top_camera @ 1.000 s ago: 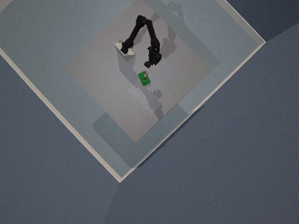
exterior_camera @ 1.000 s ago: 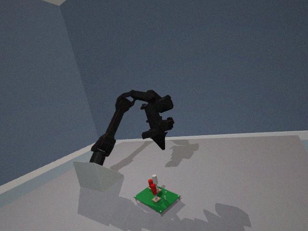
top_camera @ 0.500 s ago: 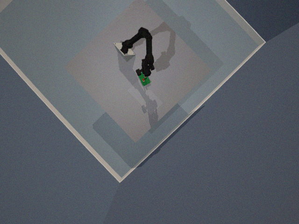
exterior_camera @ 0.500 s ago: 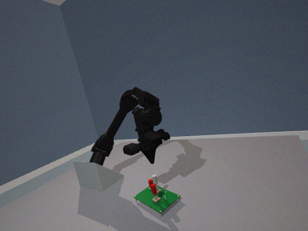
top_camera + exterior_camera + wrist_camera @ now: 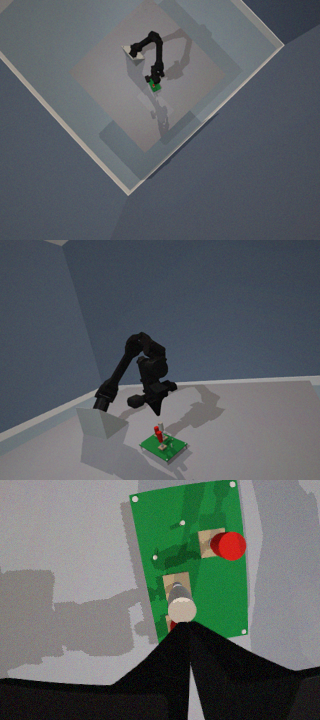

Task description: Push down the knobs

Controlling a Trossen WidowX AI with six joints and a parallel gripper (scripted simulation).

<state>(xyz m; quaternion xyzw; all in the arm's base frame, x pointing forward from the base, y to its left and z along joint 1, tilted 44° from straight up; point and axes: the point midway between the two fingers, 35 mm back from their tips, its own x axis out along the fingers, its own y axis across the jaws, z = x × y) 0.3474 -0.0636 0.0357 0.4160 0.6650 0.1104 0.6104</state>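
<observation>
Right now my gripper tip is 50 mm above the pale knob. Round my gripper tip: red knob: 60 mm below, 50 mm to the right, 20 mm ahead.
</observation>
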